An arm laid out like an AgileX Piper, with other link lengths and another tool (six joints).
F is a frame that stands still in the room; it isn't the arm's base.
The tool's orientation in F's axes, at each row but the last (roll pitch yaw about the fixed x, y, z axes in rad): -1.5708 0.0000 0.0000; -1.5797 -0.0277 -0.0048; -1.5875 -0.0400 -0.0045; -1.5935 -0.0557 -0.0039; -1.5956 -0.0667 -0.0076; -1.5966 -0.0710 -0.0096; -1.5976 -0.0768 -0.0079; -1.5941 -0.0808 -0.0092; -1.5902 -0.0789 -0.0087
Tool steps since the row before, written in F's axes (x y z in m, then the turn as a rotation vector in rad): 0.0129 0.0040 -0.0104 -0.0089 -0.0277 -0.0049; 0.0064 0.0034 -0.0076 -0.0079 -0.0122 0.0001; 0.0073 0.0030 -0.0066 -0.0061 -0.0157 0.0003; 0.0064 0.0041 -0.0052 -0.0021 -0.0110 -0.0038; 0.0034 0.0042 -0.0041 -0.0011 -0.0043 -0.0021; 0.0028 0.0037 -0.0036 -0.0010 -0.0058 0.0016; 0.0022 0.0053 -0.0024 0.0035 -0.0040 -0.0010; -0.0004 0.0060 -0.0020 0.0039 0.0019 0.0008; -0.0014 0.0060 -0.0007 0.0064 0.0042 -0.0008
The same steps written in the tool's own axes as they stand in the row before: 0.0129 0.0104 0.0040 -0.0089 0.0049 -0.0277; 0.0062 0.0077 0.0035 -0.0078 -0.0002 -0.0122; 0.0070 0.0068 0.0031 -0.0060 -0.0003 -0.0157; 0.0061 0.0055 0.0042 -0.0023 0.0039 -0.0109; 0.0031 0.0042 0.0043 -0.0012 0.0021 -0.0043; 0.0025 0.0037 0.0038 -0.0008 -0.0015 -0.0059; 0.0020 0.0024 0.0054 0.0034 0.0014 -0.0039; -0.0006 0.0018 0.0060 0.0039 -0.0005 0.0019; -0.0015 0.0005 0.0060 0.0063 0.0012 0.0043
